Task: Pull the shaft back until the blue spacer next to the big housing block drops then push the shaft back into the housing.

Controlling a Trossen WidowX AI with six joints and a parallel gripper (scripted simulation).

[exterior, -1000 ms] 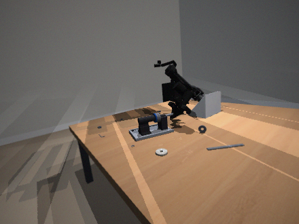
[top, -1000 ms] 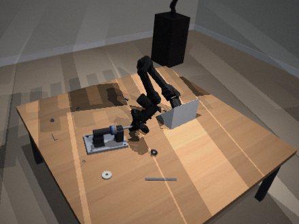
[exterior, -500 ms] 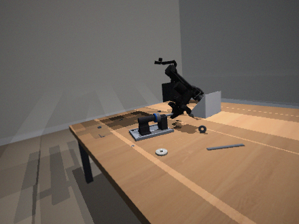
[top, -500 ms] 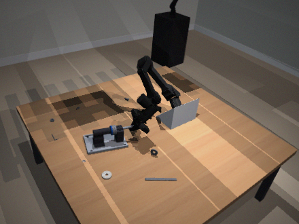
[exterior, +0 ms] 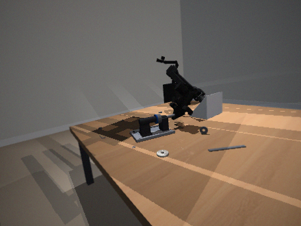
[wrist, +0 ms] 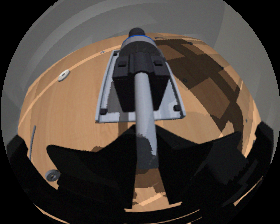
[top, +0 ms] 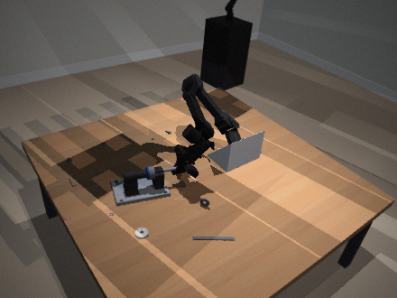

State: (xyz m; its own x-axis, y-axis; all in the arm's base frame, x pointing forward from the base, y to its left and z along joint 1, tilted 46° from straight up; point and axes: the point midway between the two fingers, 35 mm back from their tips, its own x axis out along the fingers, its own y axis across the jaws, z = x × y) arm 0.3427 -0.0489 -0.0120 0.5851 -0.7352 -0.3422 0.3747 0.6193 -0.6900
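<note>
The shaft lies 3 cm ahead of my gripper tip, 1 cm to the right of it and 2 cm above it. Round my gripper tip: blue spacer 10 cm ahead, 4 cm to the right, 2 cm above; then grey piece 9 cm ahead, 4 cm to the right, 2 cm above; then dark flat bar 8 cm ahead, 34 cm to the left, 5 cm below.
</note>
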